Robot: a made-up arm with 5 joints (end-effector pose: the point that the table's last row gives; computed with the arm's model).
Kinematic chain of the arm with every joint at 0, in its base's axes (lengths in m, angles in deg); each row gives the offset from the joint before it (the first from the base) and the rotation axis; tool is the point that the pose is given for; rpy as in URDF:
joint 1: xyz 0.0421 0 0.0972 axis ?
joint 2: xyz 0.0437 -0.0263 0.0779 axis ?
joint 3: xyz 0.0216 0 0.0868 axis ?
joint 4: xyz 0.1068 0 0.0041 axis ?
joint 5: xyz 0.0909 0.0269 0 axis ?
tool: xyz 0 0 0 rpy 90 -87.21 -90
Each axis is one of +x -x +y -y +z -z.
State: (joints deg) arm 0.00 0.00 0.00 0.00 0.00
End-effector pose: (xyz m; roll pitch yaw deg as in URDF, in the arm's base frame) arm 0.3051 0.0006 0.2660 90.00 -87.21 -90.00
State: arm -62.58 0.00 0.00 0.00 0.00
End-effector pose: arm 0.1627 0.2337 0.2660 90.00 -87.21 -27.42
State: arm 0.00 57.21 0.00 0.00 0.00
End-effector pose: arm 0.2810 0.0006 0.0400 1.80 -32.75 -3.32
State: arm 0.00 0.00 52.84 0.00 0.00
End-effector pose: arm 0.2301 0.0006 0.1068 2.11 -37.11 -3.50
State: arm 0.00 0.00 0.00 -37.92 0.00
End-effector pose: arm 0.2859 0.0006 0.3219 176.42 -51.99 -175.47
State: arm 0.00 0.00 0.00 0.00 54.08
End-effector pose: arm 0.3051 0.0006 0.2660 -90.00 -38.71 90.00
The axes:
joint 1: -z
joint 2: +y
joint 3: +y
joint 4: +y
joint 5: -x

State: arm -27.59 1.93 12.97 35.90 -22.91
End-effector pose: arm 0.2456 0.1070 0.1672 19.48 -34.72 -4.25
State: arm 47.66 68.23 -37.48 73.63 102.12
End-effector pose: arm 0.1797 -0.1501 0.0481 14.20 -2.31 51.38
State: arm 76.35 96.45 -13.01 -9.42 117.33
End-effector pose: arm 0.0825 -0.1639 -0.0491 -14.60 6.57 37.35
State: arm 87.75 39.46 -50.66 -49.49 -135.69
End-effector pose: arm 0.0531 -0.2638 0.3324 159.59 21.50 -133.19
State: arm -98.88 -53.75 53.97 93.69 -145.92
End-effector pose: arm 0.0281 0.0860 0.1568 -2.03 -3.34 -49.77
